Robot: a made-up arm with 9 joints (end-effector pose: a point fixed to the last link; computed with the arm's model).
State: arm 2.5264 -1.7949 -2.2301 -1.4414 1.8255 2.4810 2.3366 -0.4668 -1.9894
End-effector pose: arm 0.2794 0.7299 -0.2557 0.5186 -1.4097 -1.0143
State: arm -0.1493 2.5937 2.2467 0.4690 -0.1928 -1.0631 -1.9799 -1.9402 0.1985
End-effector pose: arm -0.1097 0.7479 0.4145 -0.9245 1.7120 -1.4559
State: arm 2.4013 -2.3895 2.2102 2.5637 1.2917 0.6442 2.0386 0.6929 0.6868
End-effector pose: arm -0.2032 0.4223 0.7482 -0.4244 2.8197 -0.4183
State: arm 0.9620 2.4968 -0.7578 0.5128 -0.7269 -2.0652 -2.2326 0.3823 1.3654
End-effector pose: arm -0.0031 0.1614 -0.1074 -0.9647 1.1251 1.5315
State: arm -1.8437 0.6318 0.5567 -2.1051 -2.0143 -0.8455 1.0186 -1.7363 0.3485
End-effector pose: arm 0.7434 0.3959 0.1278 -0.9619 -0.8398 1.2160
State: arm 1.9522 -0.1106 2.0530 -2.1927 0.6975 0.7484 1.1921 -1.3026 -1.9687
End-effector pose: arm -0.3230 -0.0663 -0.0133 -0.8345 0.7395 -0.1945
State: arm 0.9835 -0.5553 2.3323 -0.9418 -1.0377 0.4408 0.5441 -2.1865 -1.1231
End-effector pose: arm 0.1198 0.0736 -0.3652 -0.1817 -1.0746 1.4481
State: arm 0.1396 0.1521 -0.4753 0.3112 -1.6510 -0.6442 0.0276 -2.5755 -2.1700
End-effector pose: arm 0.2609 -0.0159 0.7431 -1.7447 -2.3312 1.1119
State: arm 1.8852 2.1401 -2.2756 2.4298 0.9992 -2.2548 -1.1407 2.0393 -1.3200
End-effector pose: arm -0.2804 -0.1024 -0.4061 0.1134 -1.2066 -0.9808
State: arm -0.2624 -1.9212 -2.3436 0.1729 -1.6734 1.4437 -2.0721 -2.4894 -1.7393
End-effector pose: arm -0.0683 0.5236 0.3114 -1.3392 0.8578 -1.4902
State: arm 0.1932 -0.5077 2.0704 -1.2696 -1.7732 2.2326 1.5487 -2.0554 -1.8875
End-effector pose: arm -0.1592 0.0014 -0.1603 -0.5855 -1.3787 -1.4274
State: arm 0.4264 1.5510 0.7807 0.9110 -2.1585 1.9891 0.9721 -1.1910 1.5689
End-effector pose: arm 0.4025 0.8796 0.4812 -0.5801 -0.3514 1.4582
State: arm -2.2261 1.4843 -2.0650 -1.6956 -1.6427 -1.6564 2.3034 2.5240 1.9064
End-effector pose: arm -0.0565 -0.5996 -0.0804 -0.2807 1.4889 0.8345
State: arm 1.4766 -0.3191 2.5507 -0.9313 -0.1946 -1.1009 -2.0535 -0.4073 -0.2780
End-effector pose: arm -0.2188 -0.1325 0.1288 2.2087 0.5546 0.1269
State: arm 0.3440 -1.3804 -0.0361 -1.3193 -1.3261 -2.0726 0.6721 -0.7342 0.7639
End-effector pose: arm 0.2777 0.3024 0.0081 0.6757 -0.8616 1.7849
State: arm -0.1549 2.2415 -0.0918 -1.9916 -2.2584 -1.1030 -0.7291 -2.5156 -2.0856
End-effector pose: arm 0.2142 1.0451 -0.1081 1.2353 -0.0963 1.7570
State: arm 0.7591 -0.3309 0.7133 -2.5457 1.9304 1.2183 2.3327 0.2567 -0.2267
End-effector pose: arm 0.4260 0.1334 -0.0170 0.1221 -0.9827 -0.2123
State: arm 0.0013 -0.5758 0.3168 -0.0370 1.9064 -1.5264 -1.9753 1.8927 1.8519
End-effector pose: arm -0.4031 0.2051 0.0796 1.1441 0.8464 0.4621
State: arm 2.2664 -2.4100 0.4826 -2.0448 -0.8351 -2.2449 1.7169 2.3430 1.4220
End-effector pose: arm -0.3498 0.1318 0.1287 -1.5183 -0.7845 -1.7359
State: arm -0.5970 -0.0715 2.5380 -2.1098 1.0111 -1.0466 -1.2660 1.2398 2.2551
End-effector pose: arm -0.4324 -0.5374 0.4538 -1.7814 -0.3489 -1.1115
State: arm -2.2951 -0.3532 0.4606 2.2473 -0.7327 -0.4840 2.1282 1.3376 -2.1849
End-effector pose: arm 0.4837 -0.4305 0.6474 0.1044 -3.0382 -0.1601
